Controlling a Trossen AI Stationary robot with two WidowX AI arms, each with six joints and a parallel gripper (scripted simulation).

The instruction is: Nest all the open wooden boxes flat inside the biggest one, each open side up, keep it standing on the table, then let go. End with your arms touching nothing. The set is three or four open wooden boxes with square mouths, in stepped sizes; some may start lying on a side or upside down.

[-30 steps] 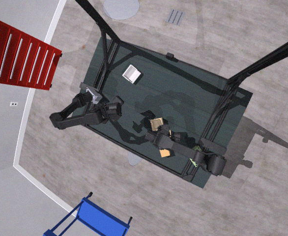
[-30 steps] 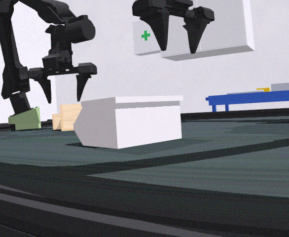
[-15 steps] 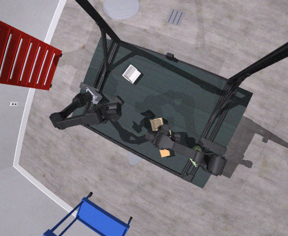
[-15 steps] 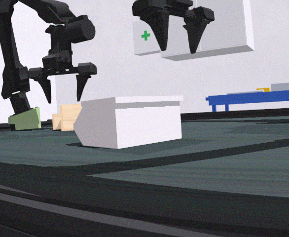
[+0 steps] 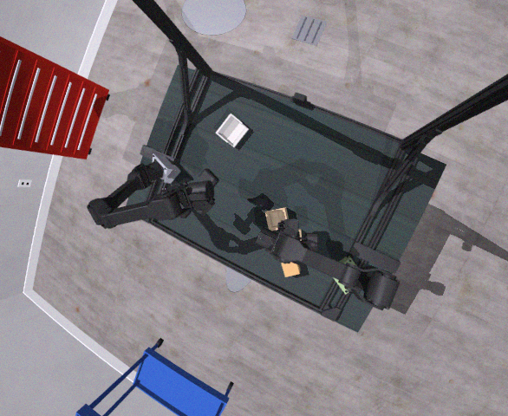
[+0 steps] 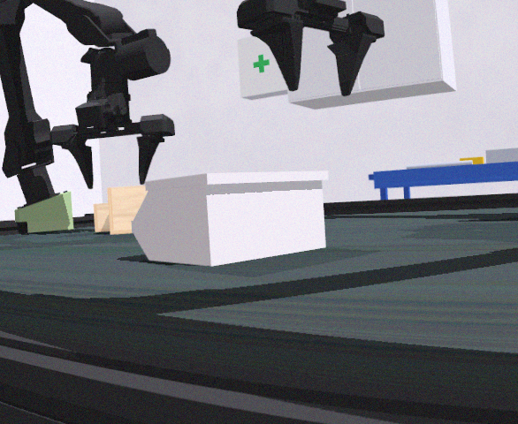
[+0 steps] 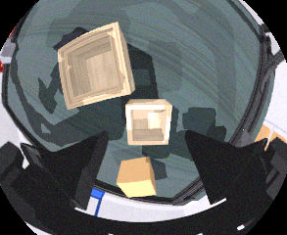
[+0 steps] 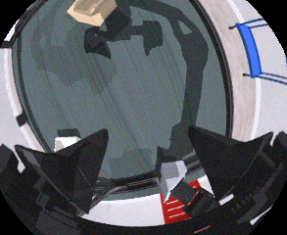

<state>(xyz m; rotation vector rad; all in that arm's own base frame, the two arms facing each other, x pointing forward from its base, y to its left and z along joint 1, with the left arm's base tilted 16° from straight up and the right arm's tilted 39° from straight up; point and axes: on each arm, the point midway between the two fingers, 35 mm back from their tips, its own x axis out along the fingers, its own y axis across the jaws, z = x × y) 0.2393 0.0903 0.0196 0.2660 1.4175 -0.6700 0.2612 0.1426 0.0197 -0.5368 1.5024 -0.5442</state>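
Note:
Right now the orange block is 110 mm ahead of my left hand, 70 mm below it and 50 mm to the left of it. The rest, counted from my left hand: white bin (430 mm to the right, 260 mm behind, 70 mm below); then dark purple block (180 mm to the right, 90 mm below, 60 mm behind).

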